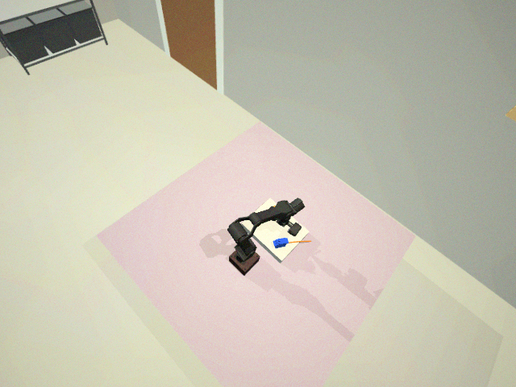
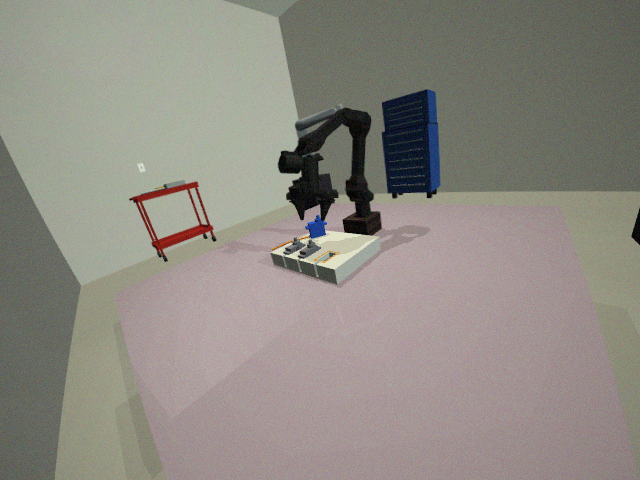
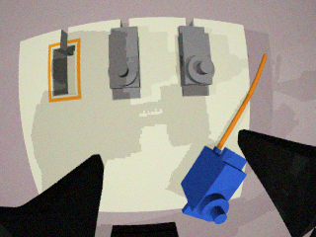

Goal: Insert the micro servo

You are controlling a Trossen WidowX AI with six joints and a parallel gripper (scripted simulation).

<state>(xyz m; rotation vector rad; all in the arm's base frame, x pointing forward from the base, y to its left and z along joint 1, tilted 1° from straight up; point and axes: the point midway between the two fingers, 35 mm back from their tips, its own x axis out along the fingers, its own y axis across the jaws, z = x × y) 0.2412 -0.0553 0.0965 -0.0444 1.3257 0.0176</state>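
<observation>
The white deck lies 11 cm below my gripper tip, 4 cm to the left of it and 4 cm behind it.
</observation>
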